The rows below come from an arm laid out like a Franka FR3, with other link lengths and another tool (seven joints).
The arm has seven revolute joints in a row. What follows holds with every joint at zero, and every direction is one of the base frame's.
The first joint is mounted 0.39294 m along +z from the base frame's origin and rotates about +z.
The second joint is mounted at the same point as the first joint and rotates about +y.
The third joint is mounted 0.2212 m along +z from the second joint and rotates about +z.
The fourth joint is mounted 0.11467 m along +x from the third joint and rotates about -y.
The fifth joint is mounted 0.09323 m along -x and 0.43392 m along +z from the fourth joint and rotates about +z.
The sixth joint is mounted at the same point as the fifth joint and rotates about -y.
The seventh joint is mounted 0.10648 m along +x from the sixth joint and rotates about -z.
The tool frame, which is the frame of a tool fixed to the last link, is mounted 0.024 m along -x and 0.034 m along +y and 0.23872 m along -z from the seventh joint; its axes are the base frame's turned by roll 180, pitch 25.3 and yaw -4 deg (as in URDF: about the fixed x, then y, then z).
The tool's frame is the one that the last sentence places.
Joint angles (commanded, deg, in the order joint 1, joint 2, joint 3, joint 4, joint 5, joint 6, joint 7), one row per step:
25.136, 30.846, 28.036, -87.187, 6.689, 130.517, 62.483
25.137, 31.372, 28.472, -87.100, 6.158, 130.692, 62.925
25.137, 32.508, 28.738, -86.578, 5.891, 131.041, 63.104
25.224, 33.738, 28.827, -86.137, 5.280, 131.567, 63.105
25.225, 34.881, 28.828, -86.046, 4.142, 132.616, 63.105
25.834, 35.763, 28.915, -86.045, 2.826, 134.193, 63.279
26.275, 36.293, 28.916, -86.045, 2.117, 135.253, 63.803
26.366, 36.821, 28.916, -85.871, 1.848, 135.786, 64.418
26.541, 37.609, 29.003, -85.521, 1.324, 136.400, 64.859
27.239, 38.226, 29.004, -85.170, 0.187, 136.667, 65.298
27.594, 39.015, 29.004, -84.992, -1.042, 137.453, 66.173
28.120, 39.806, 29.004, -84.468, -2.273, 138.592, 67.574
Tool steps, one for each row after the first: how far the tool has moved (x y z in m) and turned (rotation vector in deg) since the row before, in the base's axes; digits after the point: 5 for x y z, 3 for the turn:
-0.00403, 0.00298, -0.00406, -0.133, 0.183, 0.110
-0.00108, 0.00247, -0.00690, 0.126, 0.411, -0.078
-0.00026, 0.00130, -0.00950, -0.091, 0.060, 0.122
0.00183, -0.00048, -0.01143, -0.243, -0.554, 0.116
-0.00464, 0.00611, -0.00724, 0.141, -1.107, 0.591
-0.00277, 0.00425, -0.00405, 0.171, -0.510, -0.051
0.00065, 0.00128, -0.00342, 0.126, 0.084, -0.563
-0.00074, 0.00256, -0.00451, 0.142, -0.081, -0.208
-0.00650, 0.00506, -0.00437, -0.343, -0.514, 0.648
-0.00208, 0.00267, -0.00670, -0.207, -0.465, -0.145
-0.00089, 0.00566, -0.00194, 0.326, -0.662, -0.644

